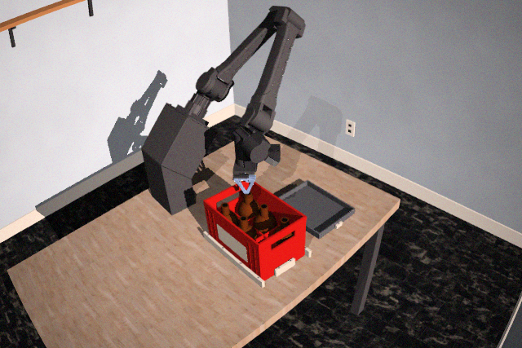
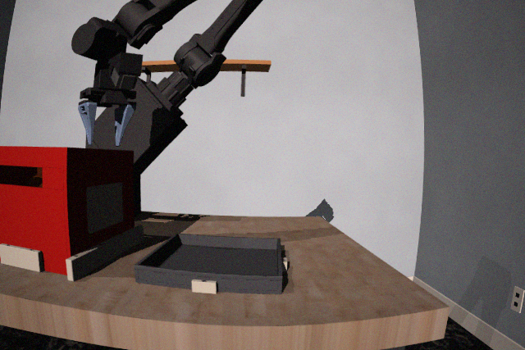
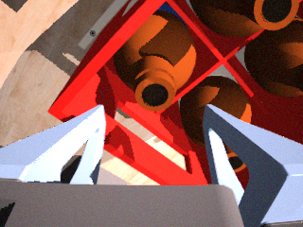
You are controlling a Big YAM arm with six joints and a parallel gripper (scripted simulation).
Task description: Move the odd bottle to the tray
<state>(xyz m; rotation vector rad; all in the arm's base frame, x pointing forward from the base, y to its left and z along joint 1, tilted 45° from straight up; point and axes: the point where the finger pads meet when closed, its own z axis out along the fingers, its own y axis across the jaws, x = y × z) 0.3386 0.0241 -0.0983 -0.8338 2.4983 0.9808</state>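
Now: the red crate 11 cm below my hand, 8 cm ahead of it and 6 cm to the right of it. The rest, counted from my hand: dark grey tray 22 cm to the left, 18 cm below, 10 cm ahead.
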